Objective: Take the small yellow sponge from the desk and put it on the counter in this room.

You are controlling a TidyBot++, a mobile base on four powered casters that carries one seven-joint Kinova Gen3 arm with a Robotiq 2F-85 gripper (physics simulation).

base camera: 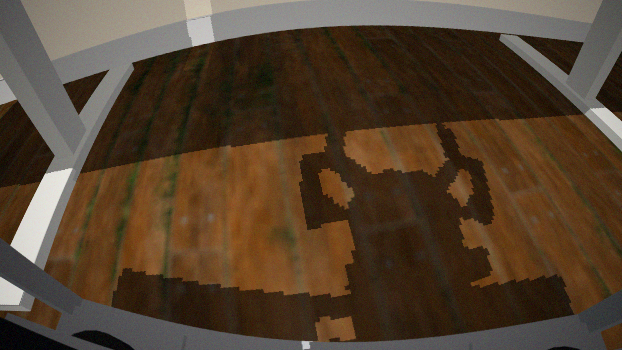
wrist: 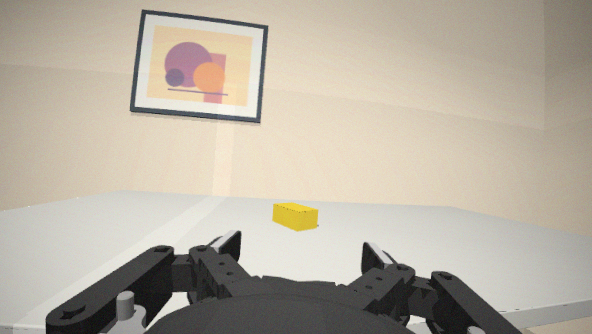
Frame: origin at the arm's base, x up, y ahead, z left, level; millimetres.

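Where they show: gripper, fingertip midpoint: (wrist: pixel 300 250).
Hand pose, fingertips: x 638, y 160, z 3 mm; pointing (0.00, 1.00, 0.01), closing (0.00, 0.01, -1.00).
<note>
After its pixels a point has its place.
The small yellow sponge (wrist: pixel 295 217) @(z 23, x 583, y 495 mm) lies on the white desk (wrist: pixel 150 235) @(z 277, x 553, y 371 mm) in the wrist view, a little left of the middle and towards the desk's far edge. My gripper (wrist: pixel 300 250) @(z 3, x 638, y 160 mm) is open and empty, its two fingers wide apart. The sponge is beyond the fingertips, apart from them, and shows between them. The sponge does not show in the base camera view. The counter does not show in either view.
Grey desk legs and bars (base camera: pixel 45 75) @(z 515, x -211, y 479 mm) (base camera: pixel 597 55) @(z -659, x -255, y 703 mm) stand on the left and right in the base camera view, on the wooden floor (base camera: pixel 240 200) @(z 125, x -397, y 368 mm). A wall (wrist: pixel 400 150) @(z -458, x 819, y 1118 mm) with a framed picture (wrist: pixel 200 67) @(z 493, x 1094, y 886 mm) rises behind the desk.
</note>
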